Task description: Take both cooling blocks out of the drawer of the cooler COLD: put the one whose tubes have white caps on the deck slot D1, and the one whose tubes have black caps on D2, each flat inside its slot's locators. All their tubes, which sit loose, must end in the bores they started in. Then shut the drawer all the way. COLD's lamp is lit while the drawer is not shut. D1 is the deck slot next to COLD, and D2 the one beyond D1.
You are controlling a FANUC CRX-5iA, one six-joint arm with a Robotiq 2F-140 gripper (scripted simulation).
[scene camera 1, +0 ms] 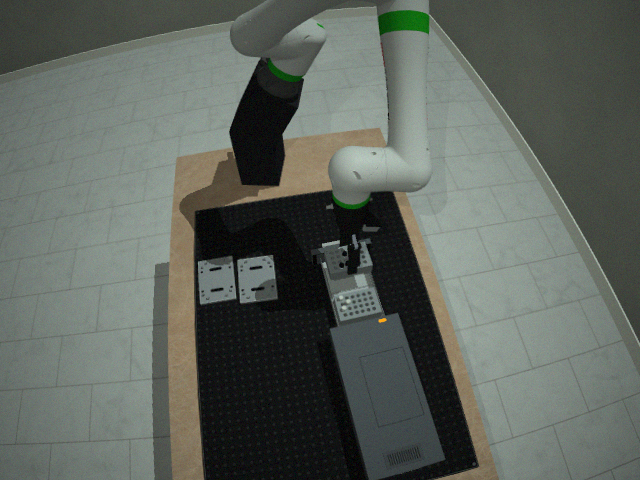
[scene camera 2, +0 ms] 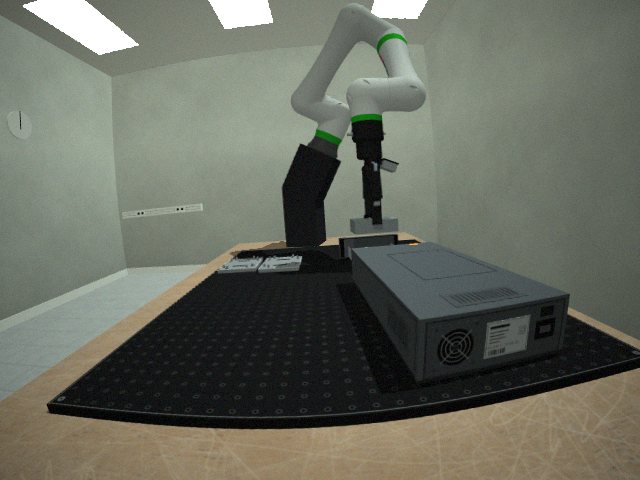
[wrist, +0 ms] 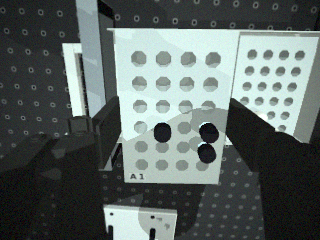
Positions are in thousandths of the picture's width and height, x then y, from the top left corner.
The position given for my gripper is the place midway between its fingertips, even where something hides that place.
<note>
In view: my gripper (scene camera 2: 584,466), a cooler COLD (scene camera 1: 615,884), a block (scene camera 1: 548,659), a block (scene camera 1: 521,536), a slot D1 (scene camera 1: 413,578) and a slot D2 (scene camera 1: 349,580).
My gripper shows as well in scene camera 1 (scene camera 1: 545,541) and in the wrist view (wrist: 539,469).
</note>
